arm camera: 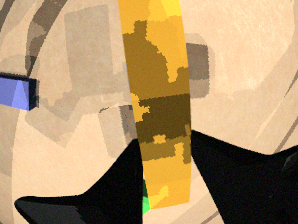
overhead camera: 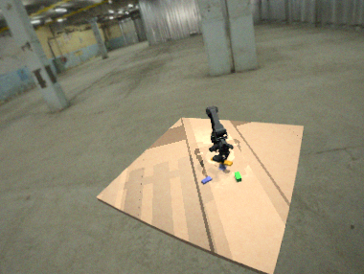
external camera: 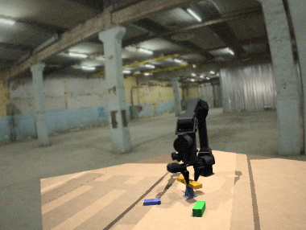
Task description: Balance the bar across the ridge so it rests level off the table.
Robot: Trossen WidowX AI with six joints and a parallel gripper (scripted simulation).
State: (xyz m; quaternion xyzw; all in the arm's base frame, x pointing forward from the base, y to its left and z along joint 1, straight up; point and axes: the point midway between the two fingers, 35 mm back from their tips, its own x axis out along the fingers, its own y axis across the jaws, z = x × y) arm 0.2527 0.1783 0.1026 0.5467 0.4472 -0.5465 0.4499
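The orange bar is 10 mm behind my gripper tip and 30 mm to the right of it. From my gripper tip the other things lie so: blue block (150 mm ahead, 80 mm to the right, 60 mm below); green block (70 mm ahead, 120 mm to the left, 50 mm below).
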